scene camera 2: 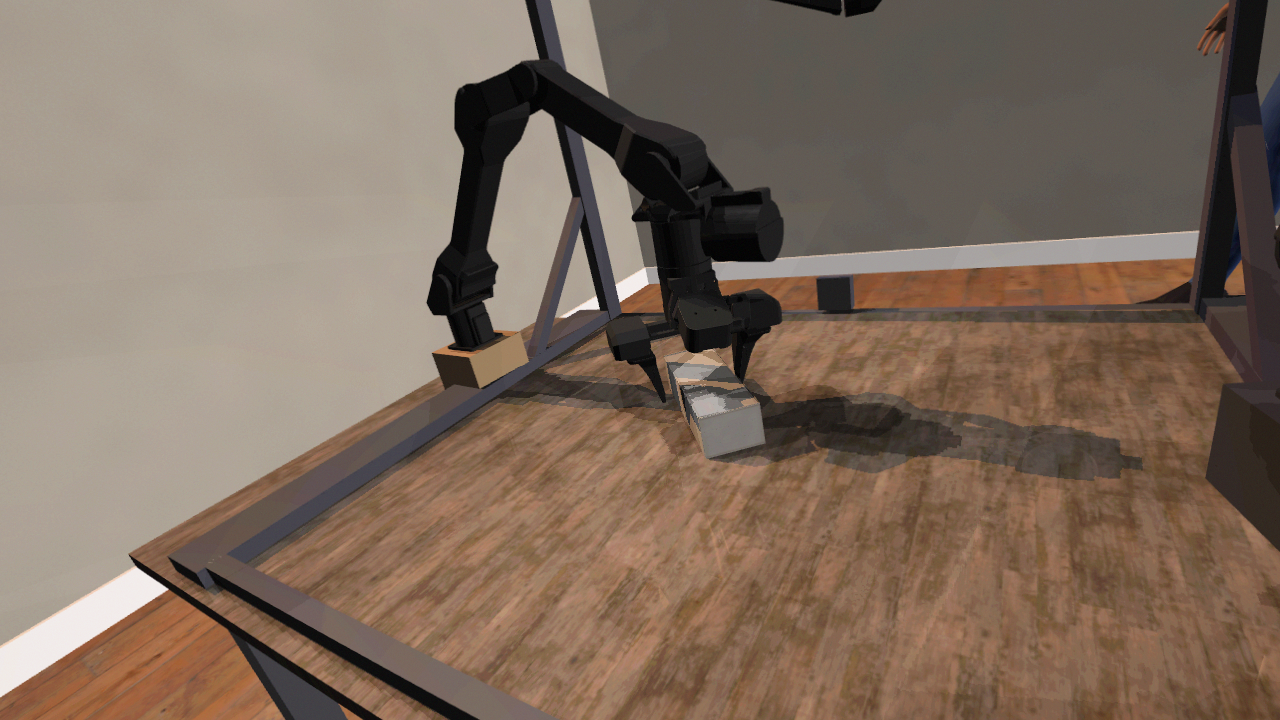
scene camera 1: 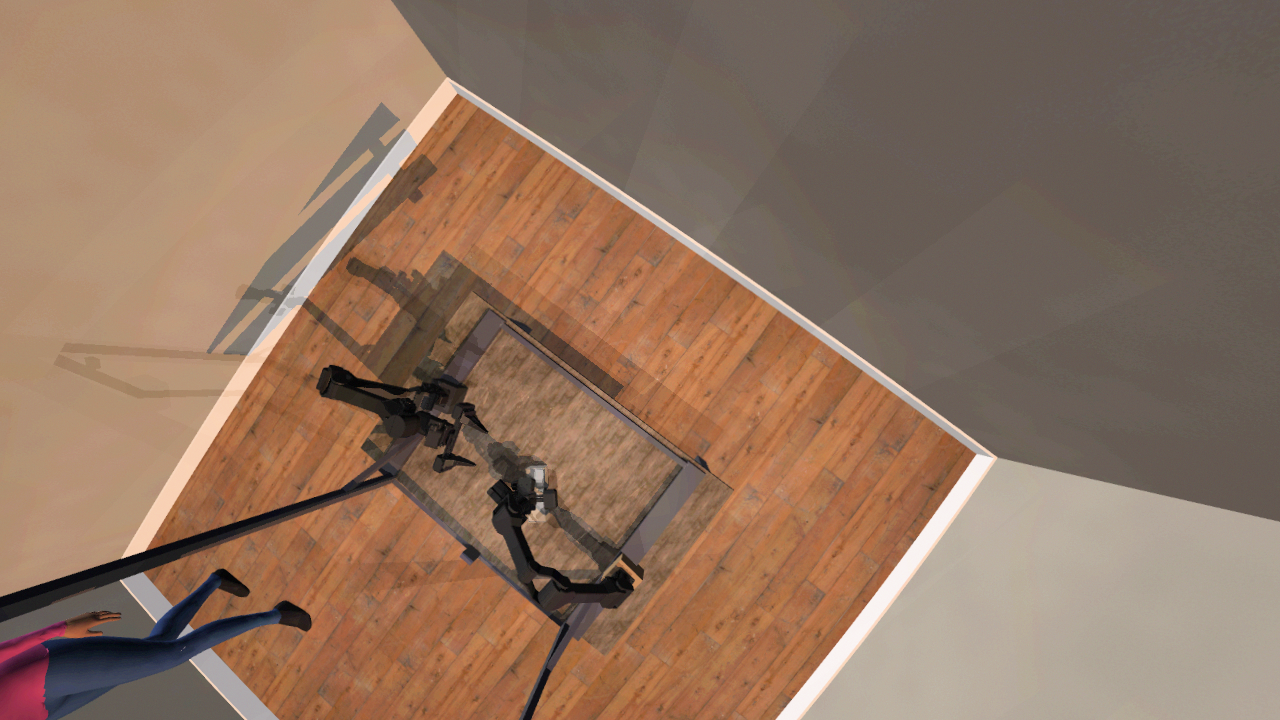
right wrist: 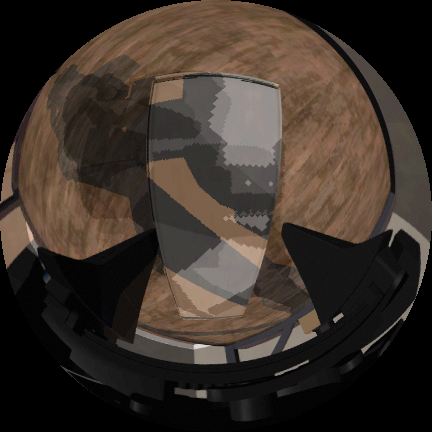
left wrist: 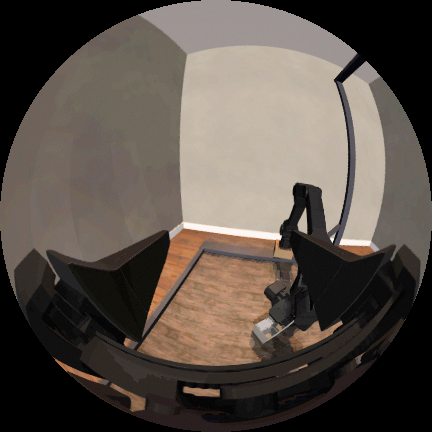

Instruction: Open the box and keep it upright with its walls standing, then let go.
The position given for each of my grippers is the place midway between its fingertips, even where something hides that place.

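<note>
Dark metal frame (scene camera 1: 690, 476), (right wrist: 388, 209), (left wrist: 234, 250): visible. My right gripper (scene camera 2: 702, 391), (scene camera 1: 539, 493), (right wrist: 222, 232), (left wrist: 281, 316): open, holds nothing. My left gripper (scene camera 1: 481, 449), (left wrist: 232, 236): open, holding nothing.
</note>
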